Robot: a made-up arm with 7 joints. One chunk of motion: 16 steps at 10 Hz.
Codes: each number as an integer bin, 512 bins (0 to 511) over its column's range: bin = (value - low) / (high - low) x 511, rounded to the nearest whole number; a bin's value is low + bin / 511 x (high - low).
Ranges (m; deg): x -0.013..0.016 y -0.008..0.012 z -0.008..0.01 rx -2..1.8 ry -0.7..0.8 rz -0.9..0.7
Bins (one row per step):
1: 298 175 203 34 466 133
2: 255 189 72 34 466 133
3: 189 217 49 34 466 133
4: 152 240 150 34 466 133
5: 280 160 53 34 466 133
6: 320 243 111 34 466 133
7: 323 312 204 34 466 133
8: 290 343 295 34 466 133
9: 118 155 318 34 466 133
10: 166 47 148 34 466 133
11: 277 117 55 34 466 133
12: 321 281 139 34 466 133
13: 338 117 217 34 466 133
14: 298 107 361 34 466 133
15: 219 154 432 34 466 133
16: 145 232 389 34 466 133
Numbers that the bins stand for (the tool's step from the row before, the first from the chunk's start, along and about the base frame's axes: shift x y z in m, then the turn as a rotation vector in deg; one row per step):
1: 0.00391 -0.00115 -0.00085 -1.747 0.668 -0.484
2: 0.00147 -0.00060 -0.00546 -1.747 0.668 -0.484
3: -0.00227 0.00049 -0.00627 -1.747 0.668 -0.484
4: -0.00437 0.00139 -0.00272 -1.747 0.668 -0.484
5: 0.00289 -0.00174 -0.00613 -1.747 0.668 -0.484
6: 0.00516 0.00151 -0.00409 -1.747 0.668 -0.484
7: 0.00533 0.00421 -0.00081 -1.747 0.668 -0.484
8: 0.00346 0.00542 0.00239 -1.747 0.668 -0.484
9: -0.00630 -0.00193 0.00320 -1.747 0.668 -0.484
10: -0.00358 -0.00616 -0.00279 -1.747 0.668 -0.484
11: 0.00272 -0.00342 -0.00606 -1.747 0.668 -0.484
12: 0.00522 0.00300 -0.00310 -1.747 0.668 -0.484
13: 0.00618 -0.00342 -0.00036 -1.747 0.668 -0.484
14: 0.00391 -0.00381 0.00472 -1.747 0.668 -0.484
15: -0.00057 -0.00197 0.00722 -1.747 0.668 -0.484
16: -0.00477 0.00108 0.00570 -1.747 0.668 -0.484

